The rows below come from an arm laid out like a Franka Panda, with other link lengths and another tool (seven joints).
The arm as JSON. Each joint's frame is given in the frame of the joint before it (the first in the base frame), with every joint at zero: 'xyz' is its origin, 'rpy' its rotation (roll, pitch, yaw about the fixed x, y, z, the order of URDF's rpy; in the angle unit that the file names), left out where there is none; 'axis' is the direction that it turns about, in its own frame. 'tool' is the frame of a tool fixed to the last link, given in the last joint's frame.
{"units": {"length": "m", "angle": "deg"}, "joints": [
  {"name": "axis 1", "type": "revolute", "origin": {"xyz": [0.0, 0.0, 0.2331]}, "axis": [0.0, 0.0, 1.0]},
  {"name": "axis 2", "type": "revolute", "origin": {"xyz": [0.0, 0.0, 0.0]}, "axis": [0.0, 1.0, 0.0]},
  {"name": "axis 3", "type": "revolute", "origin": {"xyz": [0.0, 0.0, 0.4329]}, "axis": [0.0, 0.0, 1.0]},
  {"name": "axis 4", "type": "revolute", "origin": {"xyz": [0.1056, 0.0, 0.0]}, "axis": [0.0, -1.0, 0.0]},
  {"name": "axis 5", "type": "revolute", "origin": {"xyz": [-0.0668, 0.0, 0.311]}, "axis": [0.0, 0.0, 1.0]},
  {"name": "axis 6", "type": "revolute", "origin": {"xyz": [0.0, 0.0, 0.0]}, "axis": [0.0, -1.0, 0.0]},
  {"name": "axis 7", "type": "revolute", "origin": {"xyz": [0.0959, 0.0, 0.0]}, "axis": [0.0, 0.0, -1.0]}
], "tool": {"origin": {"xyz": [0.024, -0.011, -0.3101], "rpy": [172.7, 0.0, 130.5]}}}
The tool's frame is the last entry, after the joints.
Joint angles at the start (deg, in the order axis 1, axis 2, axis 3, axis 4, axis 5, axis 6, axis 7): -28.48 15.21 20.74 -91.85 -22.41 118.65 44.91
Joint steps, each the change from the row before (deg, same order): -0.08 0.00 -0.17 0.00 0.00 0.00 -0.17; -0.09 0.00 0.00 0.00 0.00 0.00 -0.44; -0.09 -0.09 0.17 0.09 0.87 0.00 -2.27; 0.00 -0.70 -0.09 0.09 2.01 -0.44 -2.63; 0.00 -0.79 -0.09 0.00 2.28 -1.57 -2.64; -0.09 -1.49 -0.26 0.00 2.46 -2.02 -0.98; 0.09 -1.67 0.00 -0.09 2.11 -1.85 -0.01; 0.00 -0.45 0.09 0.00 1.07 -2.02 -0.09; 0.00 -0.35 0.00 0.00 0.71 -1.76 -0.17; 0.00 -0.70 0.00 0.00 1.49 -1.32 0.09; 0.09 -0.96 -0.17 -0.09 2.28 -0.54 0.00; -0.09 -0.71 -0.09 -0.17 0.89 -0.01 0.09
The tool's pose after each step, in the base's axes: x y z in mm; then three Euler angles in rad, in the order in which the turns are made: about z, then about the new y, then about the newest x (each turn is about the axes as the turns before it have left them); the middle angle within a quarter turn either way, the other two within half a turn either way. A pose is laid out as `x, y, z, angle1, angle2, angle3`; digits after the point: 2 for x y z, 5 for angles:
677.92, -222.16, 339.15, 1.45524, 0.26721, 2.78601
677.76, -223.15, 339.17, 1.46142, 0.26893, 2.78807
679.28, -218.87, 339.98, 1.49741, 0.26311, 2.79465
677.32, -211.75, 345.32, 1.52885, 0.24506, 2.79875
669.36, -203.44, 347.42, 1.55998, 0.22166, 2.82042
656.52, -196.31, 356.21, 1.55565, 0.19402, 2.83107
644.65, -184.75, 367.14, 1.54490, 0.16901, 2.83435
634.34, -178.50, 365.52, 1.54335, 0.15152, 2.86052
625.08, -174.63, 364.00, 1.54334, 0.14004, 2.88475
617.56, -166.87, 366.85, 1.53551, 0.11799, 2.89377
613.32, -155.95, 373.15, 1.52582, 0.08584, 2.88587
610.91, -152.77, 378.63, 1.51803, 0.07565, 2.87632

